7 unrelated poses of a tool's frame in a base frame.
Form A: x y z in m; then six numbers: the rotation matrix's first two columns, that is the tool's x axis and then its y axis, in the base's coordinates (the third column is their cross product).
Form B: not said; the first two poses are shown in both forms.
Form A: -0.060 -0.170 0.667 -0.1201 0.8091 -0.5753 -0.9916 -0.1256 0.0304
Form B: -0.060 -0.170 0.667 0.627 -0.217 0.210 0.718
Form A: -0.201 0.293 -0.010 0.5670 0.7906 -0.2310 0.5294 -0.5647 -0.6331
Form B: -0.201 0.293 -0.010 0.257 -0.847 -0.390 0.254
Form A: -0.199 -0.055 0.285 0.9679 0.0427 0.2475 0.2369 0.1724 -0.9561
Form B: -0.199 -0.055 0.285 0.758 -0.640 -0.109 -0.064
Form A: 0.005 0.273 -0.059 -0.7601 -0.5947 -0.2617 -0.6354 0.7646 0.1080
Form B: 0.005 0.273 -0.059 0.107 -0.330 0.933 0.095
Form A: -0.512 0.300 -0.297 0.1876 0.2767 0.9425 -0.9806 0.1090 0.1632
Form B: -0.512 0.300 -0.297 0.630 0.444 -0.397 0.499
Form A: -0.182 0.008 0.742 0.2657 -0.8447 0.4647 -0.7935 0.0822 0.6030
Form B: -0.182 0.008 0.742 0.418 0.677 -0.605 -0.031
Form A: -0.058 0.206 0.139 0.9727 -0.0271 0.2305 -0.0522 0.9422 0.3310
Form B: -0.058 0.206 0.139 0.979 0.170 -0.117 0.006
